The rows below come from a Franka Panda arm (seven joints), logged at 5 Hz.
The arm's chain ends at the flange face. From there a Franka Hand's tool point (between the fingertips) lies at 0.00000 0.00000 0.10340 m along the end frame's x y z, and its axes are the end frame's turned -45 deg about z.
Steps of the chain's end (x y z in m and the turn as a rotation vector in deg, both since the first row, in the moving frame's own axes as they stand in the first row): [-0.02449 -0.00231 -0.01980 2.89 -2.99 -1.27]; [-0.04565 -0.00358 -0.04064 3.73 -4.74 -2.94]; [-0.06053 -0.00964 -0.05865 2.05 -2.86 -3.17]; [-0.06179 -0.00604 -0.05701 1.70 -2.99 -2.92]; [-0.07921 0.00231 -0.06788 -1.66 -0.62 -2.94]
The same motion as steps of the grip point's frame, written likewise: [-0.01589 -0.02645 -0.02007 4.16 -0.07 -1.27]; [-0.03131 -0.04556 -0.04121 5.99 -0.71 -2.94]; [-0.03719 -0.05585 -0.05884 3.47 -0.57 -3.17]; [-0.04122 -0.05390 -0.05720 3.32 -0.91 -2.92]; [-0.06052 -0.05298 -0.06793 -0.74 -1.61 -2.94]
